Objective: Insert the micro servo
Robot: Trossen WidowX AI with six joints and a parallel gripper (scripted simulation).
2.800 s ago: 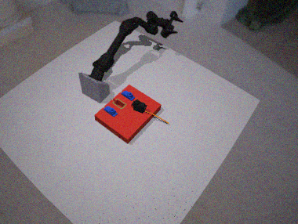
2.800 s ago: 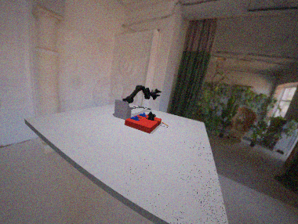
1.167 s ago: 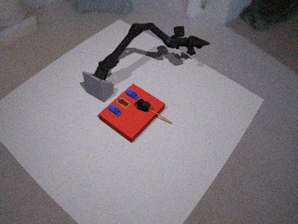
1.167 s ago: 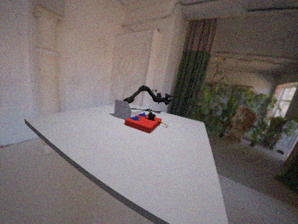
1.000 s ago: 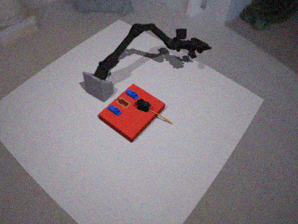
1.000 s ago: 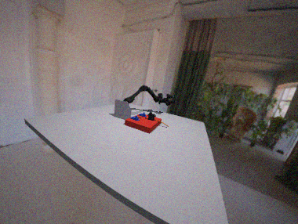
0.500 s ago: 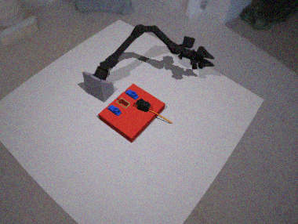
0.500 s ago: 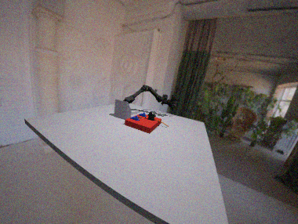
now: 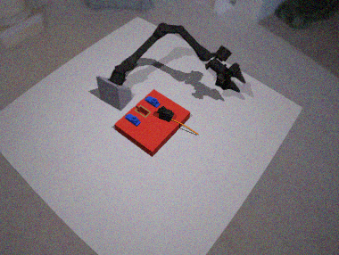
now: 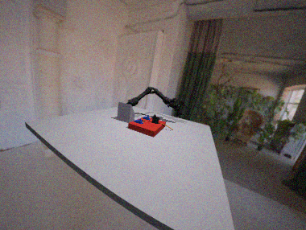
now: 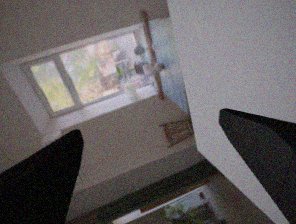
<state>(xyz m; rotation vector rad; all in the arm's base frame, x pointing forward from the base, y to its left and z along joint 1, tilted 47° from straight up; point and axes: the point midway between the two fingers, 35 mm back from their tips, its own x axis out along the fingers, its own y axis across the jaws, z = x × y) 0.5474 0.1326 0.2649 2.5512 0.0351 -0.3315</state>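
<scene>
Right now my gripper tip is 28 cm past the red deck, 33 cm to the left of it and 14 cm above it.
</scene>
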